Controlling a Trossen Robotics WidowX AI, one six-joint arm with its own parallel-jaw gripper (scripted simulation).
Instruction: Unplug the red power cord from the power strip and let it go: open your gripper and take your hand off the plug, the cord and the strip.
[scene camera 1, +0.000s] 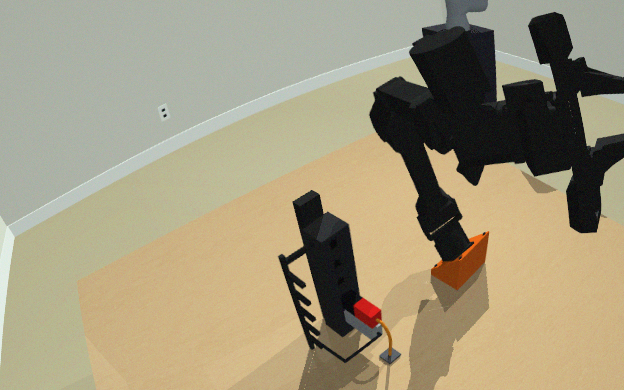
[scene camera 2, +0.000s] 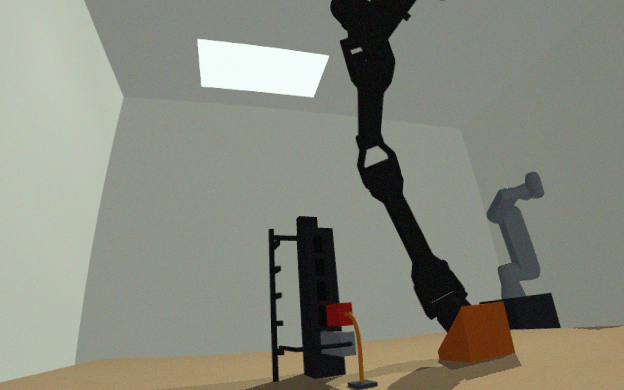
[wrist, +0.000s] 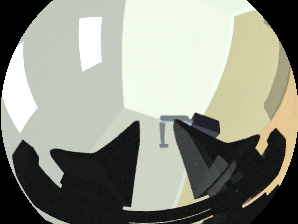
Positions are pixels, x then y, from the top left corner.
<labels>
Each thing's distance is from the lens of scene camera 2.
red plug (scene camera 2: 331, 315): 53 cm
</labels>
